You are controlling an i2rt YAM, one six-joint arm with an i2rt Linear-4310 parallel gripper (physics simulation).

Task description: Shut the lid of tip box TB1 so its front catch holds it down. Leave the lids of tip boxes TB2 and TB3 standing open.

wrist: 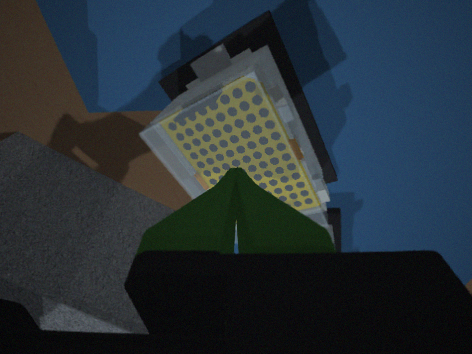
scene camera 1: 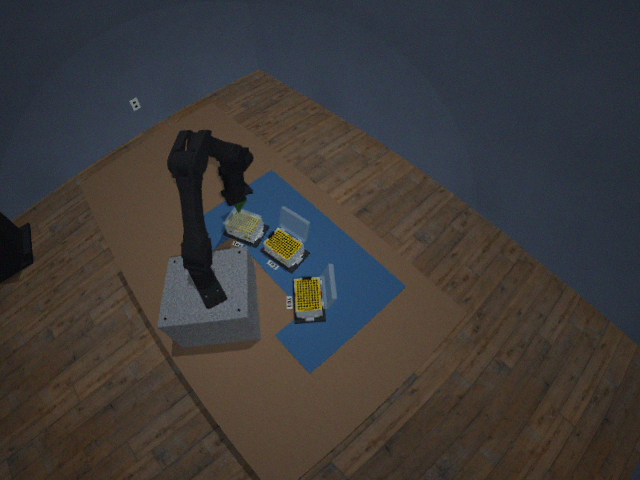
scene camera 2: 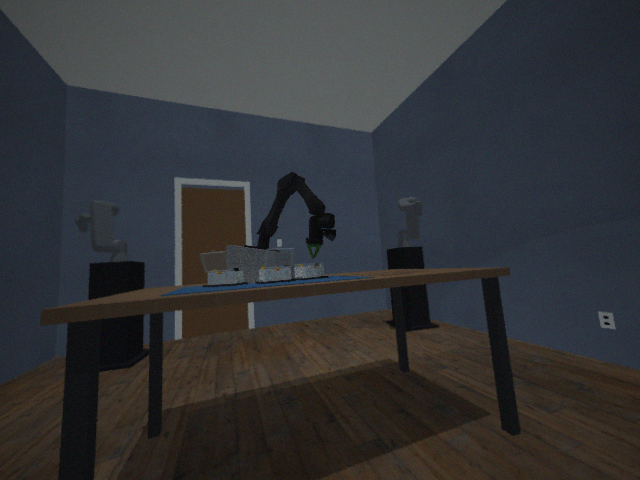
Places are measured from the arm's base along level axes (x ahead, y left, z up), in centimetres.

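Where they show: gripper, fingertip midpoint: (wrist: 236, 177) (scene camera 1: 238, 211) (scene camera 2: 313, 258); arm's base at its link origin: (scene camera 1: 206, 282) (scene camera 2: 262, 249).
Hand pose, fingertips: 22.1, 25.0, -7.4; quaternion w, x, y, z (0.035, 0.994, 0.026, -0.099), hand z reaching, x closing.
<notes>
Each offset is from my fingertips to the top centre of the thing, as dx, dy, dz. "spot": to the spot under its first point. Level surfaces: height alone.
A tip box {-1.1, -3.0, -2.2} (scene camera 1: 245, 227) (scene camera 2: 308, 270) (wrist: 280, 165) with yellow tips has its clear lid {spot: +1.0, -3.2, -2.2} (scene camera 1: 245, 219) (wrist: 165, 155) lowered over the tips. Whether its front catch holds is too small to tell. My gripper (scene camera 1: 239, 210) (scene camera 2: 313, 256) (wrist: 236, 177) is shut and empty, its green tips pointing down at or just above this lid and hiding part of the box in the wrist view. The middle tip box {+6.5, -19.8, -3.3} (scene camera 1: 284, 245) (scene camera 2: 275, 274) and the far tip box {+3.4, -40.3, -3.3} (scene camera 1: 308, 295) (scene camera 2: 225, 277) have their lids {spot: +14.4, -16.9, +0.1} (scene camera 1: 294, 223) {spot: +10.8, -43.6, -1.0} (scene camera 1: 328, 286) standing open. The label cards are too blurred to read surely.
A grey speckled block (scene camera 1: 206, 289) (scene camera 2: 242, 263) (wrist: 75, 210) carries the arm's base beside the boxes. The blue mat {dz -10.0} (scene camera 1: 361, 289) (wrist: 400, 125) lies under them on the wooden table (scene camera 1: 330, 139) (scene camera 2: 444, 276). The middle box's raised lid stands near the lowered one.
</notes>
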